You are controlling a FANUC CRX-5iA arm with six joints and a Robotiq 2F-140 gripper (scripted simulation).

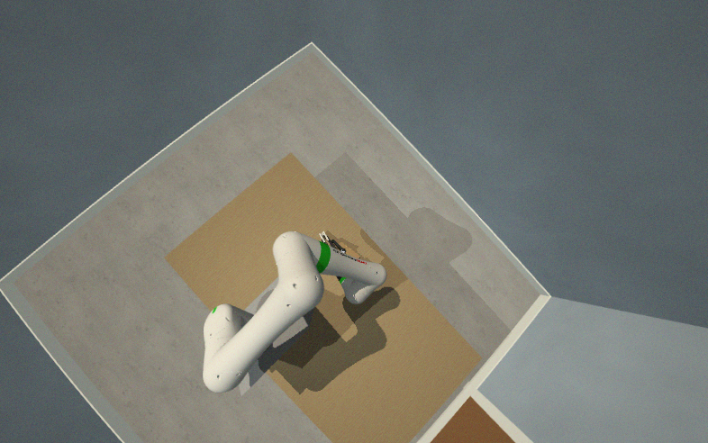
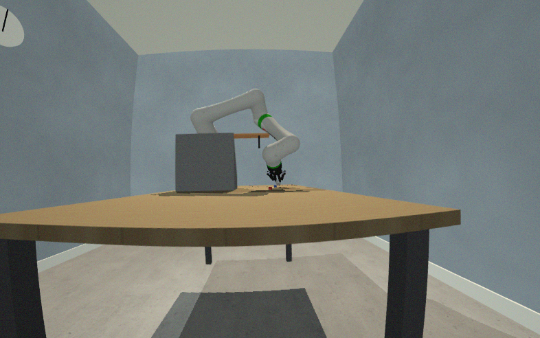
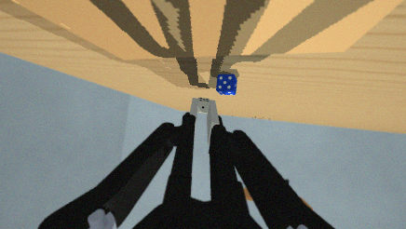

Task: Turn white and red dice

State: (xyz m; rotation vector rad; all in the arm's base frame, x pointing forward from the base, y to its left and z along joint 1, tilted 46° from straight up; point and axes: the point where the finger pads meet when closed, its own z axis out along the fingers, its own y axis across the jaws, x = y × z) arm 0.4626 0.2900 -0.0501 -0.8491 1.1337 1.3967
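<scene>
The blue die lies 4 cm to the right of my hand, 3 cm below it and 2 cm behind it. Round my hand: white die (2 cm to the left, 2 cm below); red die (28 cm to the right, 6 cm behind, 3 cm below); tan mat (16 cm to the right, 4 cm below, 1 cm ahead).
</scene>
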